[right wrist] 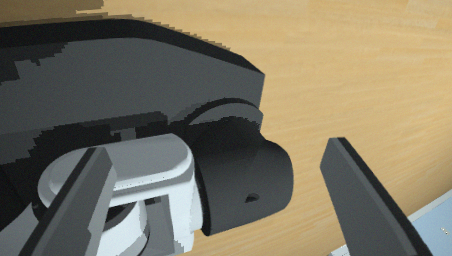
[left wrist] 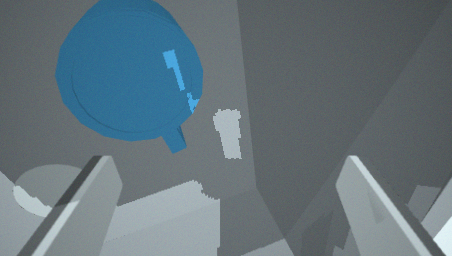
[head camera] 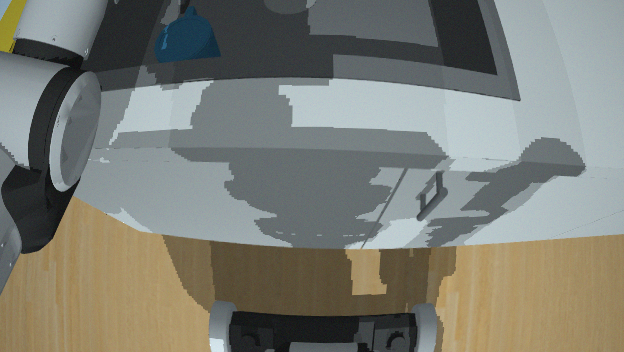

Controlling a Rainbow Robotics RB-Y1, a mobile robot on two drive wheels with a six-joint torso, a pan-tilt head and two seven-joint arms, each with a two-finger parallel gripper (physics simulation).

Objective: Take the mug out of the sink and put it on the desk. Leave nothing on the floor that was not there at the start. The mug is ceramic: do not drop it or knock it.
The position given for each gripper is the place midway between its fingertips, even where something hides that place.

In view: the left gripper (left wrist: 229,170), the right gripper (right wrist: 218,157), a blue mug (head camera: 190,37) and a sink counter (head camera: 310,131).
The blue mug also shows in the left wrist view (left wrist: 131,77). The sink counter also shows in the left wrist view (left wrist: 285,99). The right wrist view does not show the blue mug: it is out of frame.
